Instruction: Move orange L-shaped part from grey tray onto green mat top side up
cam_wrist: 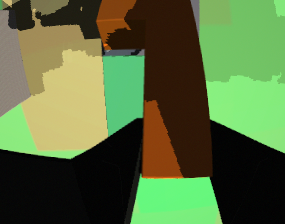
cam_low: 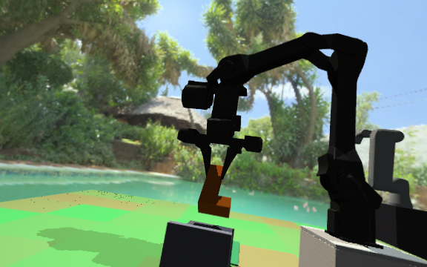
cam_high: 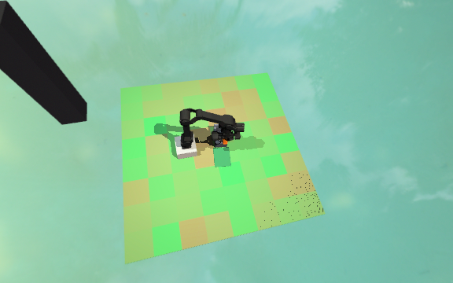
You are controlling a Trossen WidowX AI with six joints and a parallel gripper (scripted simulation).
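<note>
Now: gripper tip 20 mm past the green mat, 50 mm to the left of it and 170 mm above it. Round my gripper tip: orange L-shaped part: 10 mm behind, 40 mm to the left, 30 mm below.
</note>
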